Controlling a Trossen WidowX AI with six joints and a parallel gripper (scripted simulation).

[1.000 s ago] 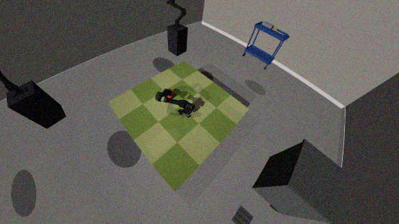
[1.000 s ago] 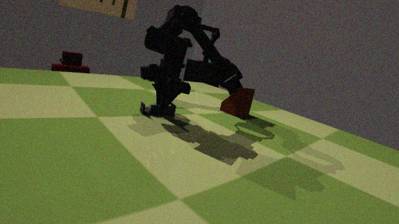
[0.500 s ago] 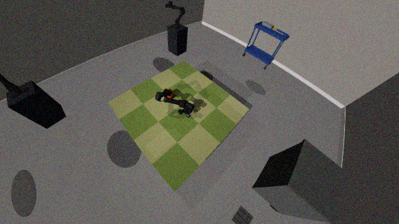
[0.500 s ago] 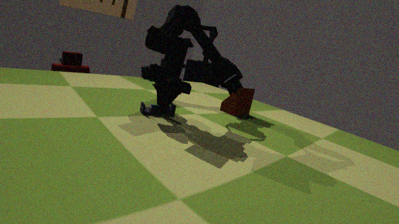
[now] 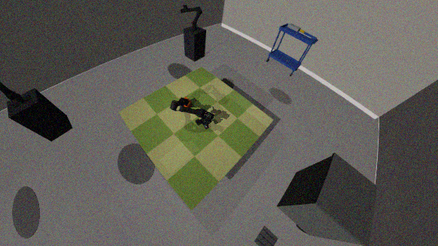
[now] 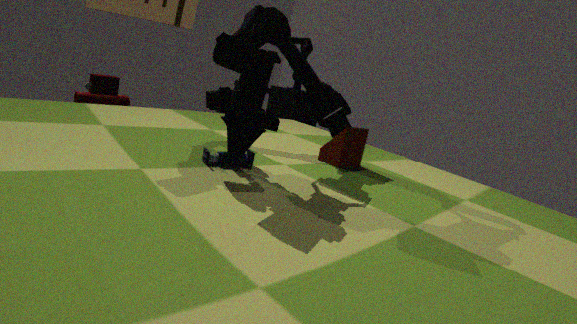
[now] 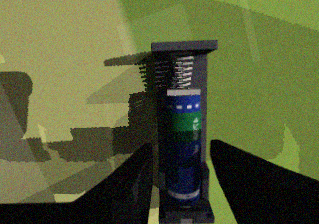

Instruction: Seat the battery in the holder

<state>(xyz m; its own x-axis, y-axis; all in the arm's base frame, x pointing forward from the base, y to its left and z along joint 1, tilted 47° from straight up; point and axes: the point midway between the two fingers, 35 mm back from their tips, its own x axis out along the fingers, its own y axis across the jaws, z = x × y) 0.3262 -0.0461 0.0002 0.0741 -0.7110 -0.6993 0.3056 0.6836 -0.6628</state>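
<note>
Now: gripper tip right at the battery.
</note>
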